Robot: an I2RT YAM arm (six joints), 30 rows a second.
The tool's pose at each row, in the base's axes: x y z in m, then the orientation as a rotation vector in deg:
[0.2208 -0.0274 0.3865 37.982 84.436 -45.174]
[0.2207 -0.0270 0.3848 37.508 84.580 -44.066]
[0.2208 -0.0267 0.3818 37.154 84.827 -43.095]
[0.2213 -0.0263 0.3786 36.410 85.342 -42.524]
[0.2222 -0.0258 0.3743 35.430 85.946 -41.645]
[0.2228 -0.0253 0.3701 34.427 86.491 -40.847]
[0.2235 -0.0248 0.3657 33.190 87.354 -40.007]
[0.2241 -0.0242 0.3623 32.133 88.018 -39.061]
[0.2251 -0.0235 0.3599 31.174 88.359 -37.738]
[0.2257 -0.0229 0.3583 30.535 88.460 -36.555]
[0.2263 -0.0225 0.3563 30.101 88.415 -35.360]
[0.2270 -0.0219 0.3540 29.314 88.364 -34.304]
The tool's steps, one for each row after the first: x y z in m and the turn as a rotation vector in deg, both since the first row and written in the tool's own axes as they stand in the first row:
[0.0017 0.0003 -0.0004 -1.011 0.014 0.408]
[0.0046 0.0008 -0.0006 -1.878 0.160 0.743]
[0.0078 0.0017 -0.0007 -2.770 0.332 0.522]
[0.0120 0.0031 -0.0006 -4.012 0.514 0.339]
[0.0161 0.0042 -0.0006 -5.206 0.634 0.114]
[0.0204 0.0054 -0.0007 -6.612 0.942 -0.339]
[0.0237 0.0065 -0.0008 -7.945 1.176 -0.558]
[0.0260 0.0079 -0.0008 -9.412 1.223 -0.363]
[0.0276 0.0089 -0.0009 -10.564 1.188 0.005]
[0.0295 0.0098 -0.0009 -11.582 1.118 0.543]
[0.0317 0.0109 -0.0010 -12.726 0.886 0.818]

